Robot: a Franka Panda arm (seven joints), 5 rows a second.
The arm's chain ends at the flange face. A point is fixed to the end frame.
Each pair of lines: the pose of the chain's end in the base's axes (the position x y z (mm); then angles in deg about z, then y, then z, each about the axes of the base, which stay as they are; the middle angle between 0 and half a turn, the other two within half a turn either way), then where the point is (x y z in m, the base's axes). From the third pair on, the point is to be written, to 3 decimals.
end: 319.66 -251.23 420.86 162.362 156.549 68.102
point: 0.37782 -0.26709 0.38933
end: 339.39 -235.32 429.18 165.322 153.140 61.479
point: 0.39456 -0.25837 0.39673
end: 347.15 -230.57 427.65 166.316 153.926 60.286
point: 0.401 -0.256 0.395
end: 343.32 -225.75 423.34 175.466 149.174 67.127
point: 0.396 -0.248 0.386
